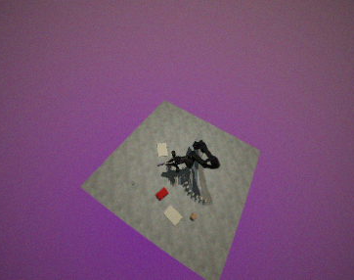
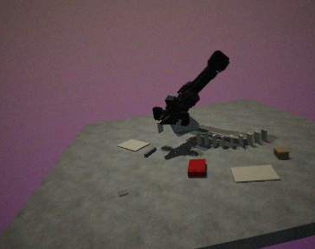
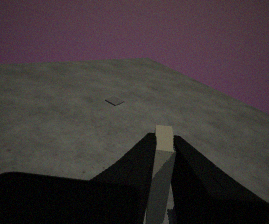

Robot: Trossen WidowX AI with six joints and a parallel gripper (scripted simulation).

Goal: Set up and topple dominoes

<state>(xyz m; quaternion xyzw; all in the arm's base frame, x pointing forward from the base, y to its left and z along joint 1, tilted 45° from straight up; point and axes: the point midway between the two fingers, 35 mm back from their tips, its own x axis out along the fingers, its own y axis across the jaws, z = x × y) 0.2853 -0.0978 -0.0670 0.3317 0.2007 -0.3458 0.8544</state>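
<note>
Now: the purple piece 2 cm behind my gripper tip, 6 cm to the right of it and 13 cm below it. From my gripper tip the other things lie so: flat grey piece 26 cm ahead, 18 cm to the right, 14 cm below; then red block 20 cm ahead, 9 cm to the left, 13 cm below; then pale flat sheet 16 cm behind, 13 cm to the right, 14 cm below.
</note>
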